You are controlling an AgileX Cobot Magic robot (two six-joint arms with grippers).
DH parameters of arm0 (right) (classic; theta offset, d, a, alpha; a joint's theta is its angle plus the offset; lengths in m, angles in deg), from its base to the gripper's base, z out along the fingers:
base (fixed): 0 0 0 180
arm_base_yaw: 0 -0.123 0 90
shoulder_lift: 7.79 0 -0.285 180
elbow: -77.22 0 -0.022 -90
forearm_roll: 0 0.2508 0 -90
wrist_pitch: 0 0 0.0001 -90
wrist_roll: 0 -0.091 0 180
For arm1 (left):
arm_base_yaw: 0 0.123 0 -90
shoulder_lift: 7.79 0 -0.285 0
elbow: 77.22 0 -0.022 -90
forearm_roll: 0 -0.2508 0 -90
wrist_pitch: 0 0 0.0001 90
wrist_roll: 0 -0.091 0 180
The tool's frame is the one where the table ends.
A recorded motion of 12 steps. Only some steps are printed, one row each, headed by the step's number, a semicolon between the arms.
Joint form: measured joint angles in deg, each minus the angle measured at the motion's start. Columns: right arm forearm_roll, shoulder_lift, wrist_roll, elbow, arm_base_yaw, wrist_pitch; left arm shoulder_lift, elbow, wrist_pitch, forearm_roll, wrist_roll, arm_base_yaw.
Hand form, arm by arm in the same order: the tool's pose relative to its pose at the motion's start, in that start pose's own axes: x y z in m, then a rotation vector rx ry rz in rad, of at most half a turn. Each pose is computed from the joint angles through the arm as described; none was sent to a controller.
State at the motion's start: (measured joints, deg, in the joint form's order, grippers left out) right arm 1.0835 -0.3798 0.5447 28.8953 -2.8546 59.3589; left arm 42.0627 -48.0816 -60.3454 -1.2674 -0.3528 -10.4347
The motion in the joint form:
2: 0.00 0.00 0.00 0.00 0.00 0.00; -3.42 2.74 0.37 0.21 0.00 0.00
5: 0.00 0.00 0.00 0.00 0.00 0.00; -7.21 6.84 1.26 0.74 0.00 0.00
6: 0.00 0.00 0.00 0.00 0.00 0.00; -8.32 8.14 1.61 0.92 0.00 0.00
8: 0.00 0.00 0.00 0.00 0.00 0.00; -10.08 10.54 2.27 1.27 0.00 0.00
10: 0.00 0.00 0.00 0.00 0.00 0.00; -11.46 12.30 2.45 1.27 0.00 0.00
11: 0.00 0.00 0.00 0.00 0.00 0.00; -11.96 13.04 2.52 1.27 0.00 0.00
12: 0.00 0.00 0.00 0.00 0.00 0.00; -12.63 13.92 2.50 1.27 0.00 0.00
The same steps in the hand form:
2: 0.0000 0.0000 0.0000 0.0000 0.0000 0.0000; 0.0141 -0.0005 -0.0024 0.0029 -0.0183 -0.0020
5: 0.0000 0.0000 0.0000 0.0000 0.0000 0.0000; 0.0325 -0.0016 0.0004 0.0109 -0.0285 -0.0066
6: 0.0000 0.0000 0.0000 0.0000 0.0000 0.0000; 0.0381 -0.0020 0.0019 0.0136 -0.0313 -0.0082
8: 0.0000 0.0000 0.0000 0.0000 0.0000 0.0000; 0.0479 -0.0027 0.0057 0.0189 -0.0317 -0.0113
10: 0.0000 0.0000 0.0000 0.0000 0.0000 0.0000; 0.0557 -0.0029 0.0085 0.0189 -0.0282 -0.0112
11: 0.0000 0.0000 0.0000 0.0000 0.0000 0.0000; 0.0588 -0.0030 0.0099 0.0190 -0.0252 -0.0112
12: 0.0000 0.0000 0.0000 0.0000 0.0000 0.0000; 0.0628 -0.0030 0.0114 0.0190 -0.0212 -0.0112

